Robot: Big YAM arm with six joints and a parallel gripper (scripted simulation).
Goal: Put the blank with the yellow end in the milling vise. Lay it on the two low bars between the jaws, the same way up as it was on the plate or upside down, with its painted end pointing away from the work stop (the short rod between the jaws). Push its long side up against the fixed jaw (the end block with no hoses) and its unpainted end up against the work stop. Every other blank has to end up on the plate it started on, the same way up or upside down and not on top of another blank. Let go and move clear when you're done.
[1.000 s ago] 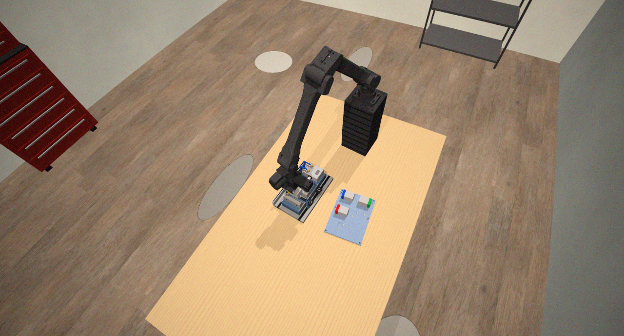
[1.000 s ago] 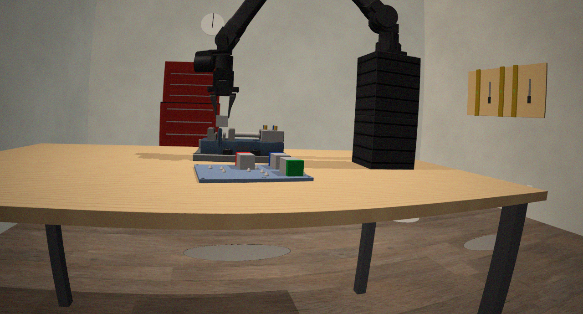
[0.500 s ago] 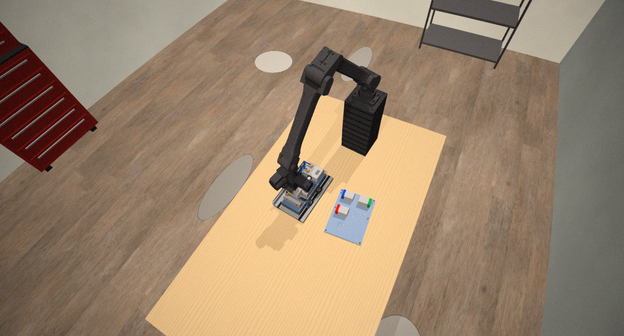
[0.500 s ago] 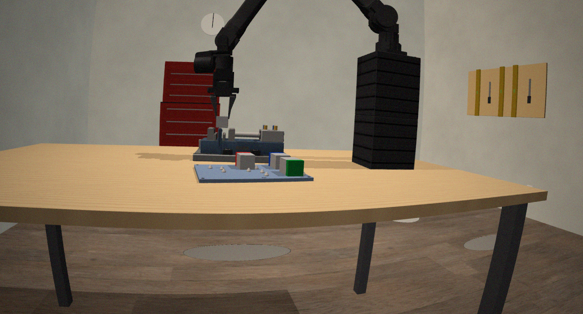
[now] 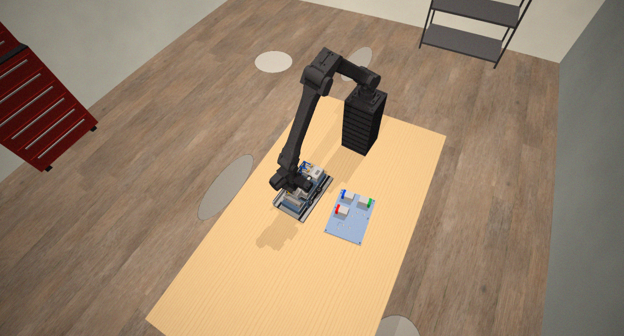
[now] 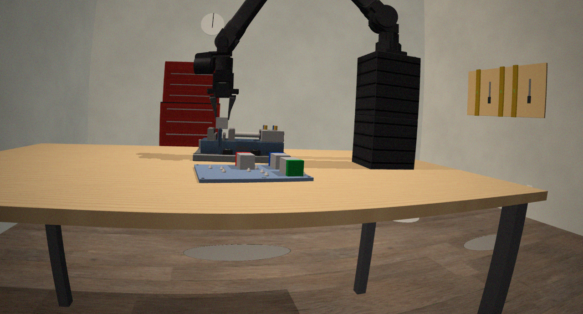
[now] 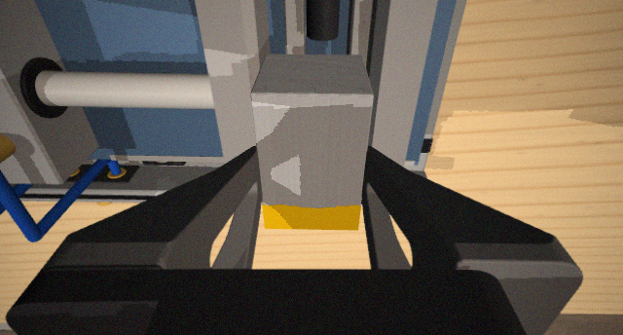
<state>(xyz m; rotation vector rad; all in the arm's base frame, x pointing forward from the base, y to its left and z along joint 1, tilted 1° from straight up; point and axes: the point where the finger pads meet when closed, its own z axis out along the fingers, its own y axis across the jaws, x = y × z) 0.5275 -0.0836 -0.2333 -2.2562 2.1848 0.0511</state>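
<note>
Now: hand 3 cm short of the fixed jaw, 1 cm to the right of it and 5 cm above it. From my hand the other things lie so: work stop rod: 5 cm to the left, 4 cm below; then moving jaw: 3 cm behind, 1 cm to the left, 5 cm below; then yellow-ended blank: 2 cm below.
</note>
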